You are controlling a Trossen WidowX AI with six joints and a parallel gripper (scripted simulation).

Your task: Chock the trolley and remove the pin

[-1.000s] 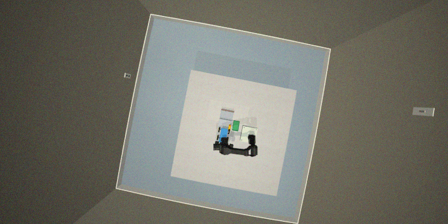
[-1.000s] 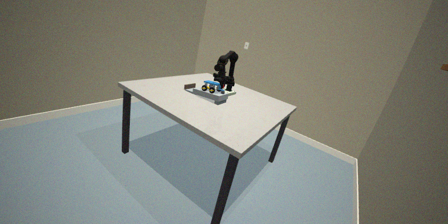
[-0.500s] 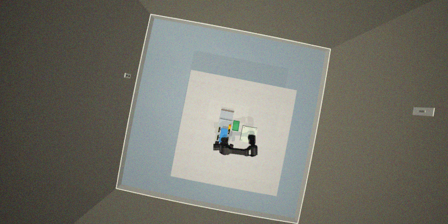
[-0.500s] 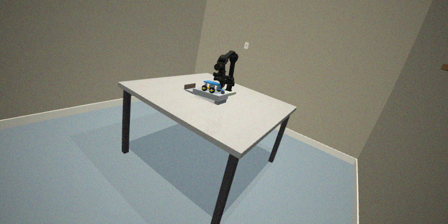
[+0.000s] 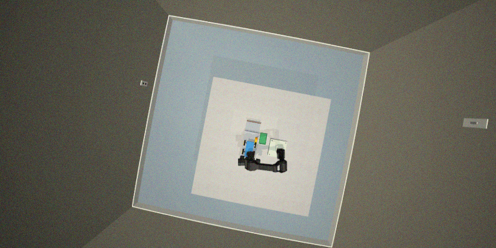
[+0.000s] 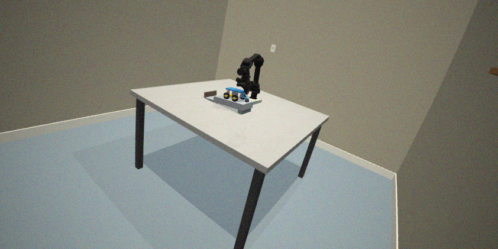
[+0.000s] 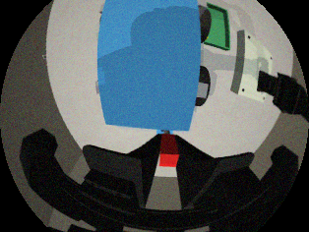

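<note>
The yellow chock lies 6 cm behind my gripper tip, 18 cm to the right of it and 6 cm below it. Also, from my gripper tip: blue trolley (1 cm ahead, 10 cm to the right, 3 cm below); red-headed stop pin (right at my gripper tip); grey ramp (11 cm to the right, 10 cm below).
</note>
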